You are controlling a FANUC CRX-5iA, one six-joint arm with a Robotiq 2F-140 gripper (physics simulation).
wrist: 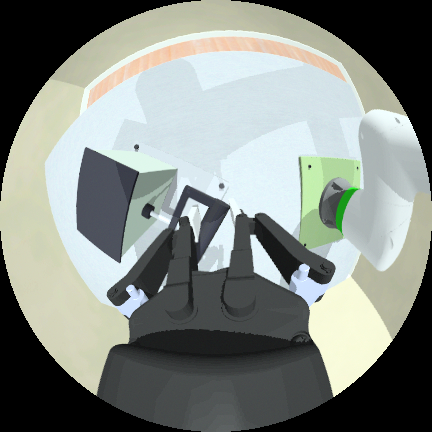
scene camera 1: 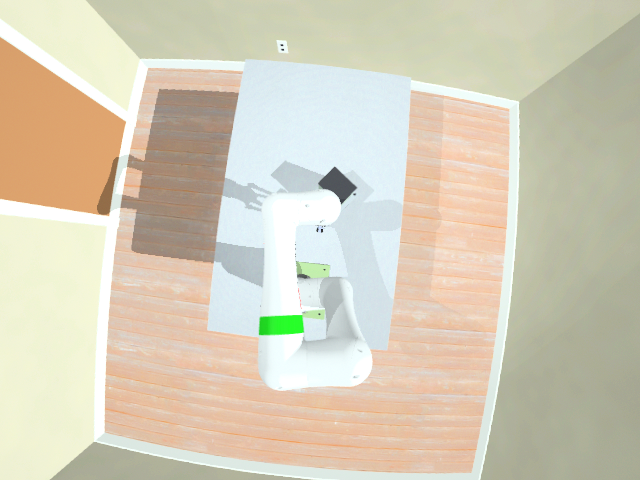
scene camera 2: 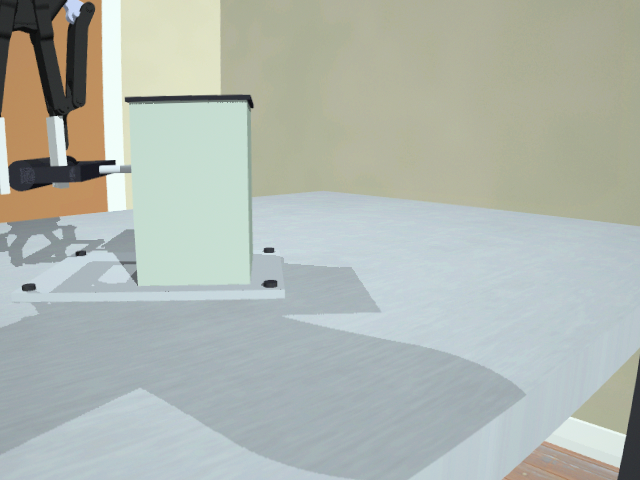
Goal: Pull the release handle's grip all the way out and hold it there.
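The release handle's housing is a pale green box (scene camera 2: 193, 191) (wrist: 150, 187) with a dark top (scene camera 1: 337, 181) (wrist: 102, 205). A light rod (scene camera 2: 116, 168) (wrist: 159, 217) sticks out of its side and carries the handle's dark frame-shaped grip (scene camera 2: 23, 176) (wrist: 212, 227), which stands clear of the box. My gripper (scene camera 1: 320, 228) (scene camera 2: 32, 173) (wrist: 214, 209) points down and is shut on the grip's outer bar. One pale fingertip goes through the frame's opening, the other is on the outer side. In the scene camera 1 view the arm hides the grip.
The box stands on a light base plate (scene camera 2: 155, 295) with dark bolts at its corners, on the pale table (scene camera 1: 320, 113) (scene camera 2: 465, 268). The white arm (scene camera 1: 281, 258) reaches over the table from its green mounting plate (scene camera 1: 317, 269) (wrist: 312, 200).
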